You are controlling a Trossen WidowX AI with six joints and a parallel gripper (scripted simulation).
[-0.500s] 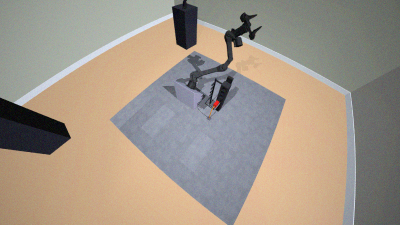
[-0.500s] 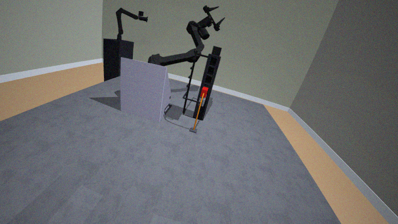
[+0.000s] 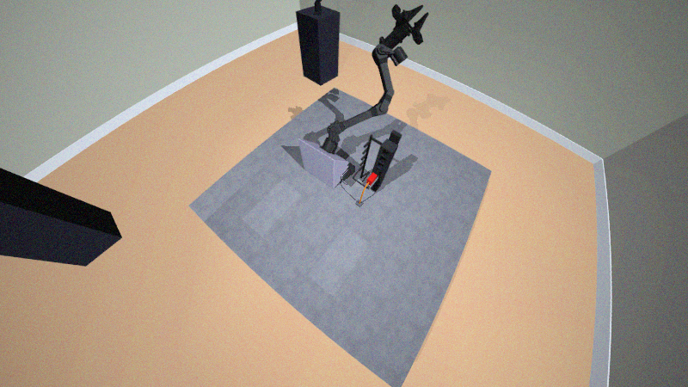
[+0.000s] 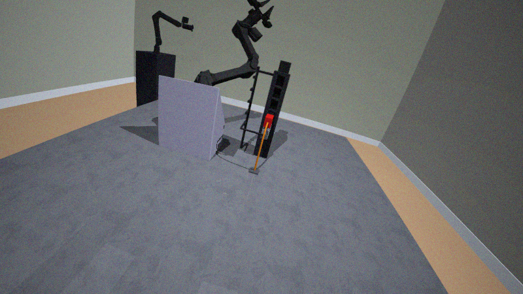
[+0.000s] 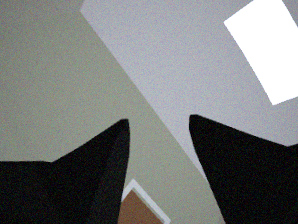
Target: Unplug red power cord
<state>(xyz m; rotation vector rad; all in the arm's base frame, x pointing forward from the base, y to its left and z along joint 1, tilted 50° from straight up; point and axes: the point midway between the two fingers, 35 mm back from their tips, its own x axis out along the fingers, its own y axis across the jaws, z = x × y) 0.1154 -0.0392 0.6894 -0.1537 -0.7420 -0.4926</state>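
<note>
My gripper tip is 490 mm above the red plug, 480 mm to the left of it and 200 mm short of it.
</note>
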